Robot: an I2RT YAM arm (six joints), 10 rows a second.
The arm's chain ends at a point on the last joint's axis. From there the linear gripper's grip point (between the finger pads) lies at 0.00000 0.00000 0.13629 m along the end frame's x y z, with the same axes.
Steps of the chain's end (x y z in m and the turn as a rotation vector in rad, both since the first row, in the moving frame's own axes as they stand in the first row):
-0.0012, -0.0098, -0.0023, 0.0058, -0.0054, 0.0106
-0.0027, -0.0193, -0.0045, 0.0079, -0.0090, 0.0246
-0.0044, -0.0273, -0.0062, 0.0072, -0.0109, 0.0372
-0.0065, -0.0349, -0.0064, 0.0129, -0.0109, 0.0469
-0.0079, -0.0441, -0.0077, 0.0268, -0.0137, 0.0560
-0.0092, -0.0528, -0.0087, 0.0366, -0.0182, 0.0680
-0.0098, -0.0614, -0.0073, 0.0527, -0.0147, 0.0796
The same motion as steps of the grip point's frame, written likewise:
-0.0019, -0.0106, -0.0023, 0.0058, -0.0054, 0.0106
-0.0039, -0.0204, -0.0045, 0.0079, -0.0090, 0.0246
-0.0059, -0.0283, -0.0062, 0.0072, -0.0109, 0.0372
-0.0079, -0.0367, -0.0064, 0.0129, -0.0109, 0.0469
-0.0097, -0.0478, -0.0078, 0.0268, -0.0137, 0.0560
-0.0115, -0.0579, -0.0088, 0.0366, -0.0182, 0.0680
-0.0115, -0.0687, -0.0075, 0.0527, -0.0147, 0.0796

